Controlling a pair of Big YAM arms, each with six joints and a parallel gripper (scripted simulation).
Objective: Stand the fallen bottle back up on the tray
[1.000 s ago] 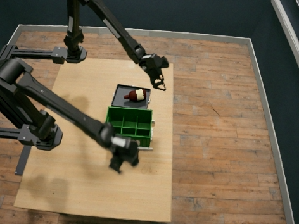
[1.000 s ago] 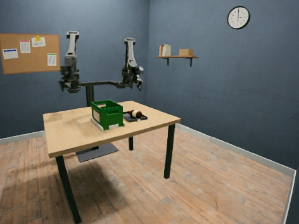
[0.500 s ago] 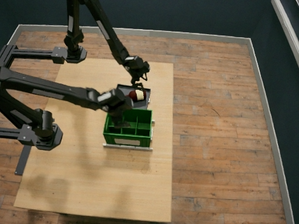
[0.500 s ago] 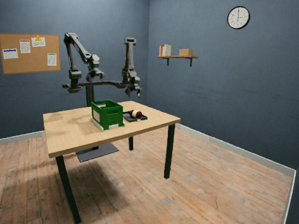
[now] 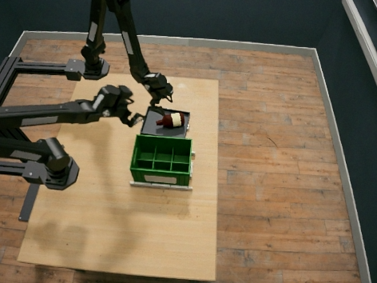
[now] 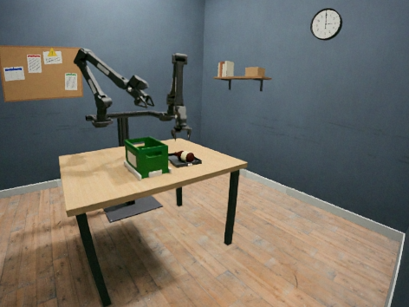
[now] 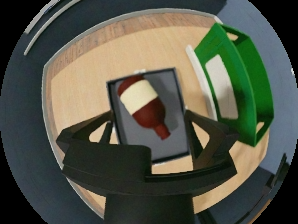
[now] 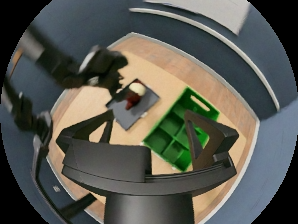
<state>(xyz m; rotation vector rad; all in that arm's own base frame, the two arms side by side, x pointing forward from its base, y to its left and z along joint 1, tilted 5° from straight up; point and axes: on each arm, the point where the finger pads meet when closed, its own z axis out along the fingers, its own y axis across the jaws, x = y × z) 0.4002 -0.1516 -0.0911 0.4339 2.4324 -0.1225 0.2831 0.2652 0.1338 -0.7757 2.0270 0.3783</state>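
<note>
Right now my left hand is 10 mm past the tray and 140 mm above it. Round my left hand: bottle (10 mm ahead, 110 mm below); then green crate (10 mm ahead, 280 mm to the right, 70 mm below).
</note>
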